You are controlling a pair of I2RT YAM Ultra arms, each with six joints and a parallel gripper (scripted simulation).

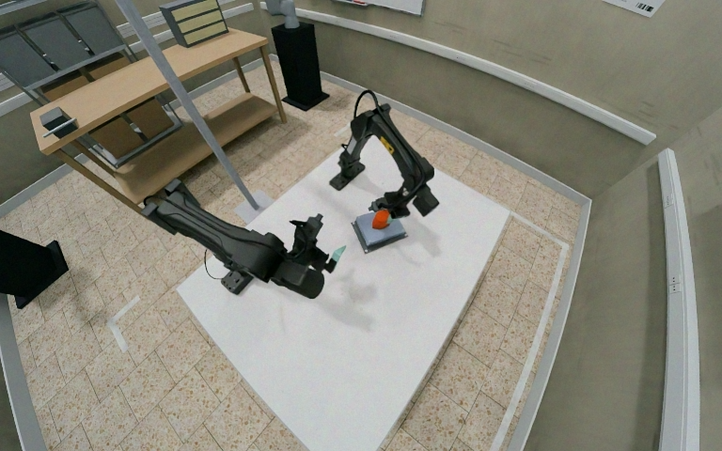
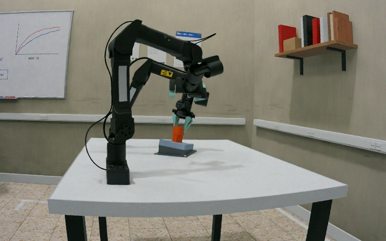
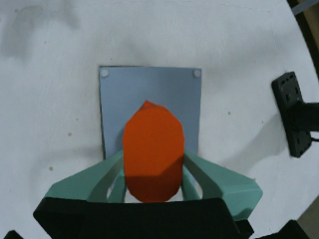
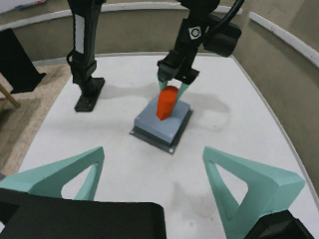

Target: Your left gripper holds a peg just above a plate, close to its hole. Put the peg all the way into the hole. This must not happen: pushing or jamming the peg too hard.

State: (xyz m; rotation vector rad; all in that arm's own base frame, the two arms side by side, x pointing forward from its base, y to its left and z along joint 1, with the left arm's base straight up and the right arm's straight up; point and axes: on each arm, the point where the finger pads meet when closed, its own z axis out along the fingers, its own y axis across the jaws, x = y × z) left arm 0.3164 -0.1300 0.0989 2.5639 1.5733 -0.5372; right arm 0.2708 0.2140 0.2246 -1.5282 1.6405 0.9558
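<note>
The orange peg is 20 mm below my left hand, 10 mm to the right of it and 10 mm behind it. The rest, counted from my left hand: blue-grey plate: 70 mm below, 10 mm to the right, 10 mm behind; then grey post: 1170 mm behind, 110 mm to the right, 30 mm above.
</note>
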